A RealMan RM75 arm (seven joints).
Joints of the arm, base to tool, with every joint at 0 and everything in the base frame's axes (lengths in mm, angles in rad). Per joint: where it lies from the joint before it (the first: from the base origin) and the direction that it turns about. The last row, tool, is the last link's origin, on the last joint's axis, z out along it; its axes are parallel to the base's.
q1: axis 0 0 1 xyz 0 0 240.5
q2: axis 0 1 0 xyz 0 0 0
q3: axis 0 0 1 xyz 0 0 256
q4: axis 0 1 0 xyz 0 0 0
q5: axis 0 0 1 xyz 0 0 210
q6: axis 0 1 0 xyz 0 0 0
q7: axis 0 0 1 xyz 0 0 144
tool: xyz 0 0 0
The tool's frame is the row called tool.
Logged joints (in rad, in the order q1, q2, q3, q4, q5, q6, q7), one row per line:
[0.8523, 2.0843, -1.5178, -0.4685, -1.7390, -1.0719, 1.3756]
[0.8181, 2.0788, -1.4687, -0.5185, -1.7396, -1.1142, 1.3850]
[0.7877, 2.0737, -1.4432, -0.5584, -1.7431, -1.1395, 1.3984]
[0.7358, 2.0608, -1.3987, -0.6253, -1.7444, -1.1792, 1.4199]
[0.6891, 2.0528, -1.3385, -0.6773, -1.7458, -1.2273, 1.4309]
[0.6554, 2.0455, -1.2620, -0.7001, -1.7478, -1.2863, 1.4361]
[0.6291, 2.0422, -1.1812, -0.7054, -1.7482, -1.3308, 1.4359]
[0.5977, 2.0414, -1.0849, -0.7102, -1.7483, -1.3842, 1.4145]
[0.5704, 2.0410, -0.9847, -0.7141, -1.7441, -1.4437, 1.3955]
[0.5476, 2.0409, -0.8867, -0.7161, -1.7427, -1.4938, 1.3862]
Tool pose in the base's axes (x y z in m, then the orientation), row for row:
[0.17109, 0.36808, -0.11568, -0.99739, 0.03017, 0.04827, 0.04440]
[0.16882, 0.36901, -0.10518, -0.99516, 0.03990, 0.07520, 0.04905]
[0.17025, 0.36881, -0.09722, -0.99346, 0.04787, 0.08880, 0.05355]
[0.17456, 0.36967, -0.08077, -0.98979, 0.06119, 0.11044, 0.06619]
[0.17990, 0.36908, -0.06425, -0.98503, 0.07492, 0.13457, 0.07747]
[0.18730, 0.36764, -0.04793, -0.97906, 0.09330, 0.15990, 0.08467]
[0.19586, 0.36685, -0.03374, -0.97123, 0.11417, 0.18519, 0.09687]
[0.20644, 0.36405, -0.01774, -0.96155, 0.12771, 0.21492, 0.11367]
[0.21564, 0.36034, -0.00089, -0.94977, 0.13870, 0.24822, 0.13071]
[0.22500, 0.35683, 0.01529, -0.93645, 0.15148, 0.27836, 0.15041]
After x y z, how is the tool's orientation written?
As a quaternion, x y z w.
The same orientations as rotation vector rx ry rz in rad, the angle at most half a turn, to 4 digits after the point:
[-3.0478, 0.0922, 0.1475]
[-3.0324, 0.1216, 0.2291]
[-3.0189, 0.1455, 0.2698]
[-2.9849, 0.1845, 0.3331]
[-2.9506, 0.2244, 0.4031]
[-2.9203, 0.2783, 0.4769]
[-2.8763, 0.3381, 0.5484]
[-2.8200, 0.3745, 0.6303]
[-2.7585, 0.4028, 0.7209]
[-2.6898, 0.4351, 0.7995]

